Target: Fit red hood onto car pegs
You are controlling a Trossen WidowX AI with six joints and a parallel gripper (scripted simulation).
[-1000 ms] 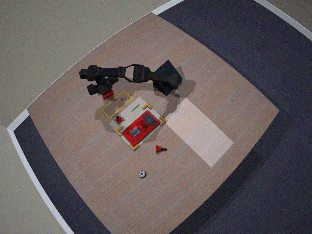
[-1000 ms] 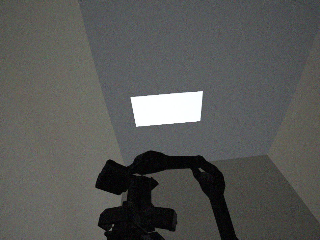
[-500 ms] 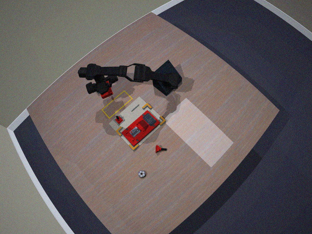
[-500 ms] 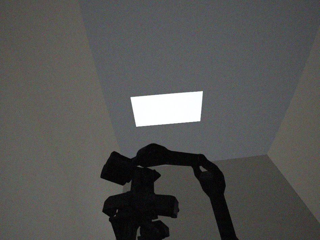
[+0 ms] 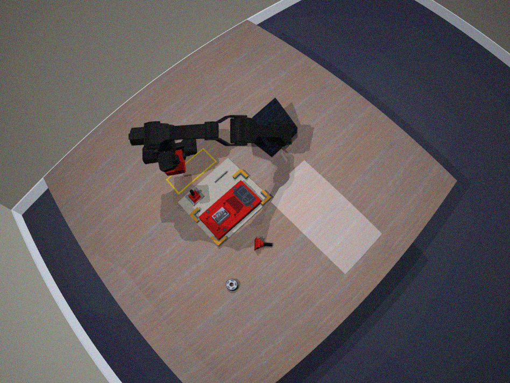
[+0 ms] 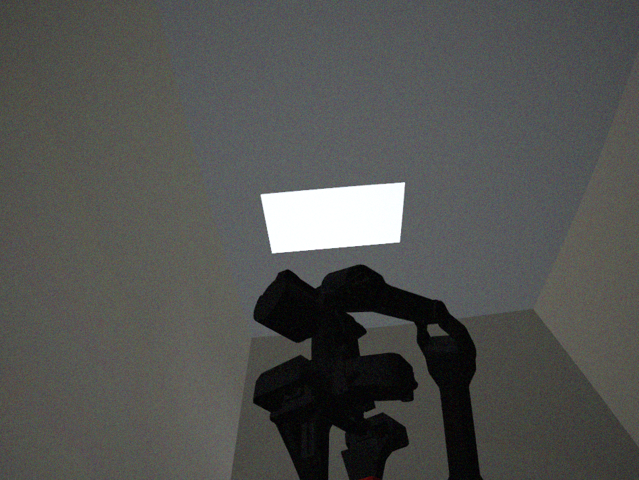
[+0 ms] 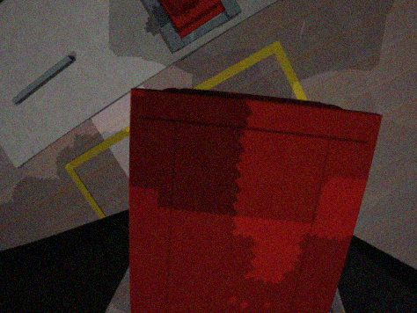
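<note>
Now: the grey engine block 240 mm to the left of my gripper tip, 90 mm below it and 10 mm ahead of it. Also, from my gripper tip: red hood: right at my gripper tip.
</note>
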